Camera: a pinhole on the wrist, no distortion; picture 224 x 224 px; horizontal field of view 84.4 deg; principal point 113.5 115.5 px. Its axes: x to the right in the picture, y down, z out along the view. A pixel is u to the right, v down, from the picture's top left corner.
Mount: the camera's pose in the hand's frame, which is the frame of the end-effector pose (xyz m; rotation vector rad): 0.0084 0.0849 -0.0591 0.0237 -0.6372 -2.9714
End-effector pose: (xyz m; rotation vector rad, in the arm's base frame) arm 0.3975 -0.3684 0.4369 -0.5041 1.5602 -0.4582
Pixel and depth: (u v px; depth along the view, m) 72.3 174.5 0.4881
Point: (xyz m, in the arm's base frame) 0.8683 -0.3886 0.2188
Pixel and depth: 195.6 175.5 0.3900
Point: 0.7789 -0.1849 0.5932
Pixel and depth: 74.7 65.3 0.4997
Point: 0.6859 -0.0358 0.0378
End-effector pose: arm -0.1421 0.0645 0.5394 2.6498 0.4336 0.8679
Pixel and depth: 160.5 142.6 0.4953
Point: 0.0134 -0.2477 0.1734
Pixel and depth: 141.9 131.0 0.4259
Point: 0.0334 -0.2253 0.2965
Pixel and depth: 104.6 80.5 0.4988
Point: 0.1513 -0.3792 0.4501
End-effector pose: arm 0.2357 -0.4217 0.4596 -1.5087 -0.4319 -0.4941
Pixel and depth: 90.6 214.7 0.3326
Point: 0.3084 -0.0720 0.5267
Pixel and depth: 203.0 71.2 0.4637
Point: 0.1661 -0.1096 -0.0577
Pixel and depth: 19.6 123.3 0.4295
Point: 0.6630 -0.0934 0.4223
